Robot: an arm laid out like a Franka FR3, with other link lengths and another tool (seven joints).
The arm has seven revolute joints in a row. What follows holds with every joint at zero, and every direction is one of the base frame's.
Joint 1 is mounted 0.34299 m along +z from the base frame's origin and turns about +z.
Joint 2 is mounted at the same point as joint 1 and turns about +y.
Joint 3 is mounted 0.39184 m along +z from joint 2 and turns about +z.
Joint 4 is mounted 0.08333 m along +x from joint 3 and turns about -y.
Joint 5 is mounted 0.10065 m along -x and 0.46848 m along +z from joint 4 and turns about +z.
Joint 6 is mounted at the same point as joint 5 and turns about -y.
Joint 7 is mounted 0.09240 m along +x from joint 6 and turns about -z.
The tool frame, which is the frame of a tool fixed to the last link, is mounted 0.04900 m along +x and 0.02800 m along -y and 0.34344 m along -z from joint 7; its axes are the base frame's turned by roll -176.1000, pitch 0.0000 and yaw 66.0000 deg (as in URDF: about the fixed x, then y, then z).
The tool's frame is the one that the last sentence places.
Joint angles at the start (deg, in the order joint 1, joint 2, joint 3, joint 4, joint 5, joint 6, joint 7):
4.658, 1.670, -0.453, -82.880, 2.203, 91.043, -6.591
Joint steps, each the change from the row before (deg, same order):
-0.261, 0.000, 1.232, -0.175, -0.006, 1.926, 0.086
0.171, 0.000, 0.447, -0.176, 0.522, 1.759, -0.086
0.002, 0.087, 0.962, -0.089, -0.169, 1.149, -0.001
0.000, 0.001, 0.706, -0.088, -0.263, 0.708, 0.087
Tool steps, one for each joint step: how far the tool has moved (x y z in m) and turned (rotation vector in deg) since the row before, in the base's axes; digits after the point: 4 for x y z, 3 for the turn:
0.0094, 0.0129, 0.0043, 0.191, -1.737, 0.811
0.0082, 0.0118, 0.0040, 0.675, -1.528, 0.674
0.0051, 0.0121, 0.0019, -0.025, -0.981, 0.896
0.0027, 0.0080, 0.0016, -0.143, -0.638, 0.567

